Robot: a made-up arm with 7 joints.
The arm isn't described. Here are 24 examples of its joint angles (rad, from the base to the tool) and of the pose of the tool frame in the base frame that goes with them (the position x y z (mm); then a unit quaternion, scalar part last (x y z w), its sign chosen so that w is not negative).
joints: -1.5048 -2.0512 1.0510 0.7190 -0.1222 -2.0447 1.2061
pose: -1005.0 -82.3 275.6 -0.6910 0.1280 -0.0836 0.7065
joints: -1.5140 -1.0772 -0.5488 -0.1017 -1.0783 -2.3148 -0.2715
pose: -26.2 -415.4 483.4 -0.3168 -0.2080 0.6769 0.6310
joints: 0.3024 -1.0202 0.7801 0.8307 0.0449 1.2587 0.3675
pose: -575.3 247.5 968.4 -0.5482 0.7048 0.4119 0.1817
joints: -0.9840 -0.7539 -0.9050 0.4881 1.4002 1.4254 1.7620
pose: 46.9 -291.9 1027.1 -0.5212 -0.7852 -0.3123 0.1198
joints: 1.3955 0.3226 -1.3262 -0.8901 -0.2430 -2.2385 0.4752
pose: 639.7 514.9 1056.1 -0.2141 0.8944 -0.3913 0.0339
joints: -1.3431 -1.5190 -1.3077 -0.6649 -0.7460 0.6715 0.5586
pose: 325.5 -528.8 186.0 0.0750 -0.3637 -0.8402 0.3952
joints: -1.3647 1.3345 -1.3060 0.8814 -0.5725 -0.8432 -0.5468
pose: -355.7 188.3 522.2 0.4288 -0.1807 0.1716 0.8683
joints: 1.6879 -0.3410 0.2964 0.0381 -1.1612 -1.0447 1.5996
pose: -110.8 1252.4 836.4 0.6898 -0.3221 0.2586 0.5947
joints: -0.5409 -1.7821 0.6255 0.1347 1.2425 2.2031 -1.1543
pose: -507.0 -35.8 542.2 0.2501 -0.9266 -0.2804 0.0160
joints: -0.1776 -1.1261 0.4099 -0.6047 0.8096 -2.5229 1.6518
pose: 324.3 880.7 29.0 0.2081 -0.7431 0.5235 0.3612
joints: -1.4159 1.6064 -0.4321 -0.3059 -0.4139 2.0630 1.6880
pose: 224.0 -97.8 555.5 -0.1352 -0.6808 -0.7155 0.0791
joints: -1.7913 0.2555 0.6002 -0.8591 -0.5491 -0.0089 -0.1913
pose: 758.6 16.9 218.9 0.3825 0.3740 -0.6531 0.5360
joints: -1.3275 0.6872 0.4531 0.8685 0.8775 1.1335 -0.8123
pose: -10.8 -169.9 579.0 0.7960 -0.3215 0.4886 0.1560
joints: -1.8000 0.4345 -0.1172 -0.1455 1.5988 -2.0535 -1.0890
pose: 347.1 48.6 622.9 -0.8099 0.1934 0.1627 0.5293
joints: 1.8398 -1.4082 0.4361 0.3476 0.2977 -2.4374 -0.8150
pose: -420.2 195.5 825.2 -0.0876 -0.5969 -0.7324 0.3154
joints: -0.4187 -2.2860 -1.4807 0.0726 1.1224 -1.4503 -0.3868
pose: -39.0 454.0 244.1 0.2893 -0.9191 0.2350 0.1274
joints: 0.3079 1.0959 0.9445 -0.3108 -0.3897 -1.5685 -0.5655
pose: 448.7 358.8 1117.1 0.1961 0.6527 0.5118 0.5230
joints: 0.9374 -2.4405 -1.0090 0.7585 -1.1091 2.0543 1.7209
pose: 30.5 104.4 1417.0 0.9331 0.3257 -0.1436 0.0512
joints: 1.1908 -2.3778 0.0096 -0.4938 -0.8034 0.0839 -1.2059
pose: -705.3 155.8 1006.5 0.3763 -0.9063 0.1859 0.0490
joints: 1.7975 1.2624 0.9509 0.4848 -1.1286 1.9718 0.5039
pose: 136.5 95.0 837.6 -0.0307 0.1536 0.2523 0.9549
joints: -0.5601 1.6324 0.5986 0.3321 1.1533 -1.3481 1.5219
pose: -51.2 -27.1 1308.9 0.1875 0.8708 0.2431 0.3840
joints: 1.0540 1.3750 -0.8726 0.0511 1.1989 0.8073 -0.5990
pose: -268.5 -25.2 975.7 0.5303 -0.6343 0.5579 0.0724
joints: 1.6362 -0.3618 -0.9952 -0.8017 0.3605 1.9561 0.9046
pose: 52.9 174.1 703.6 -0.5322 0.1136 -0.2338 0.8058
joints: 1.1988 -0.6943 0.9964 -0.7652 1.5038 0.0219 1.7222
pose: 492.1 1167.1 435.1 0.3044 0.1208 -0.8093 0.4876
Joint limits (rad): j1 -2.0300..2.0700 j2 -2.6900..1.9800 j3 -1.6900..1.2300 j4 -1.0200..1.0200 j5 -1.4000..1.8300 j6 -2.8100..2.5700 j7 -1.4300..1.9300
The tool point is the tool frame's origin. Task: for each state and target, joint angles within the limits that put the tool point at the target. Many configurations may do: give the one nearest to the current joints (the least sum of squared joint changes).
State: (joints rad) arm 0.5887 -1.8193 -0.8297 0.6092 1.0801 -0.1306 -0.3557
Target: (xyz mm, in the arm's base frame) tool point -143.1 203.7 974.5
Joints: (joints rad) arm 0.3096 -1.2084 -0.2759 0.9074 1.4305 -0.1399 -0.5755
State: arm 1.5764 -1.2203 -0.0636 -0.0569 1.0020 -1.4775 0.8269
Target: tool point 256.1 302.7 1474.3
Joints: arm 2.0075 -1.4305 -0.3455 -0.3772 0.9418 -1.8961 0.8105
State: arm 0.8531 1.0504 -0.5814 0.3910 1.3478 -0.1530 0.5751
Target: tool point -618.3 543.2 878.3
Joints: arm 1.0419 1.2039 -1.0160 0.8281 1.4593 -0.4376 0.4645
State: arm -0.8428 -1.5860 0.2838 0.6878 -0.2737 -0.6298 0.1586
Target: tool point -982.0 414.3 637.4
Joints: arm -0.9941 -1.7567 1.0355 0.8938 -0.6965 -0.7076 0.3564
